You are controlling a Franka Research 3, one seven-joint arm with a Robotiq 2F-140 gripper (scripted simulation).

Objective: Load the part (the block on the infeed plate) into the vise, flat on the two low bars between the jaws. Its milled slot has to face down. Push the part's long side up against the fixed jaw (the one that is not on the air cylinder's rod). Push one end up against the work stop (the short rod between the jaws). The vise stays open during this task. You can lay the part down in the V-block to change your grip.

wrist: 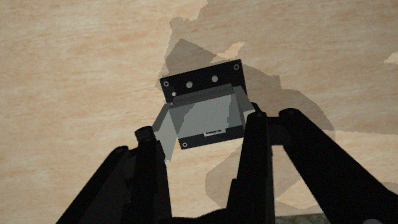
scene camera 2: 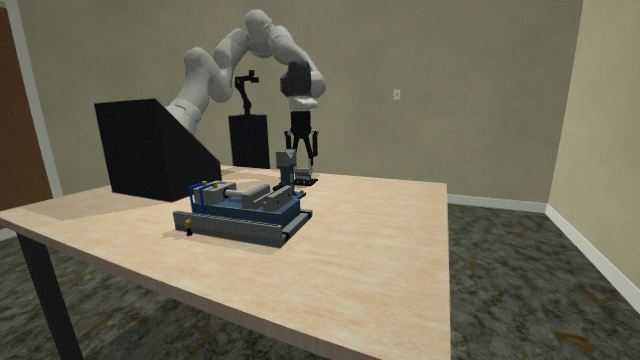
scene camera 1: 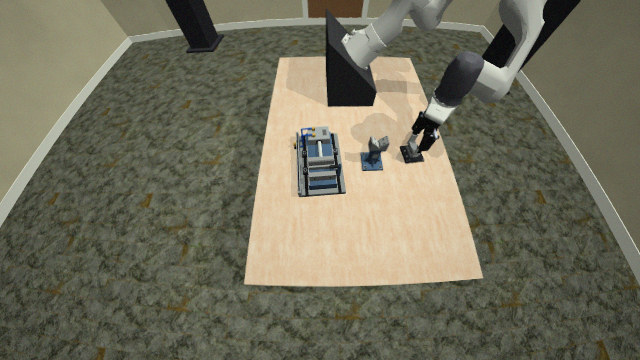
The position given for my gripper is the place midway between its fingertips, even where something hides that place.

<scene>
I see my gripper (scene camera 2: 302,173) and a grey part (wrist: 192,114).
My gripper shows as well in the wrist view (wrist: 205,107) and in scene camera 1 (scene camera 1: 412,149).
</scene>
